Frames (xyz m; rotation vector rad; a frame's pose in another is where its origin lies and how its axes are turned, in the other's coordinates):
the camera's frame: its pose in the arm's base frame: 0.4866 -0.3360 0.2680 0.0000 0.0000 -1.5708
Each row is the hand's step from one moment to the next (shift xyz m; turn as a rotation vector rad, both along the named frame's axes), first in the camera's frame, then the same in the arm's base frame.
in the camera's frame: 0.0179 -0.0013 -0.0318 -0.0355 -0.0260 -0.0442
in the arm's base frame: -0.0013 -0.0179 -0.0318 -0.0260 0.0355 -0.0442
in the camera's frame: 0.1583 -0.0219 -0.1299 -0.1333 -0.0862 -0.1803
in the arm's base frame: -0.0219 -0.1583 -0.1299 -0.0862 0.1333 -0.1803
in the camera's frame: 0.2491 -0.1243 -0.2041 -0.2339 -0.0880 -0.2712
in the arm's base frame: -0.1243 -0.2491 -0.2041 -0.0880 0.2339 -0.2712
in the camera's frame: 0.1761 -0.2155 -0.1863 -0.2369 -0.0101 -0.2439
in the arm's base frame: -0.2155 -0.1761 -0.1863 -0.0101 0.2369 -0.2439
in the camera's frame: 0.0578 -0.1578 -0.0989 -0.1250 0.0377 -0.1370
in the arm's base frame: -0.1578 -0.0578 -0.0989 0.0377 0.1250 -0.1370
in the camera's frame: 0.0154 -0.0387 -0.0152 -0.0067 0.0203 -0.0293
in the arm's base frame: -0.0387 -0.0154 -0.0152 0.0203 0.0067 -0.0293
